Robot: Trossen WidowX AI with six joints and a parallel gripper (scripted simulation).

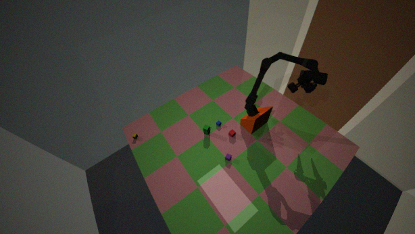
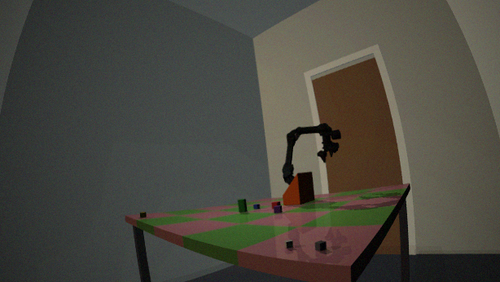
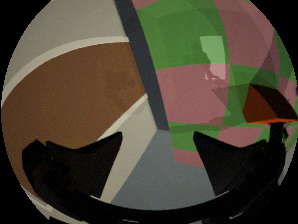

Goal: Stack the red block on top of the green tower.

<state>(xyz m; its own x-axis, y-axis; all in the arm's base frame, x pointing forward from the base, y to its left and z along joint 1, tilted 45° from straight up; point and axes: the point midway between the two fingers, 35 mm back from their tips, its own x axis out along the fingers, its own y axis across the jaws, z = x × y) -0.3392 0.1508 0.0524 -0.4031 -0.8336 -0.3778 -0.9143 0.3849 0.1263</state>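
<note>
Now: the red block 530 mm ahead of my gripper tip, 70 mm to the right of it and 240 mm below it. Round my gripper tip: blue cube 560 mm ahead, 200 mm to the right, 240 mm below; yellow cube 1160 mm ahead, 470 mm to the right, 240 mm below; purple cube 660 mm ahead, 70 mm to the left, 240 mm below.
</note>
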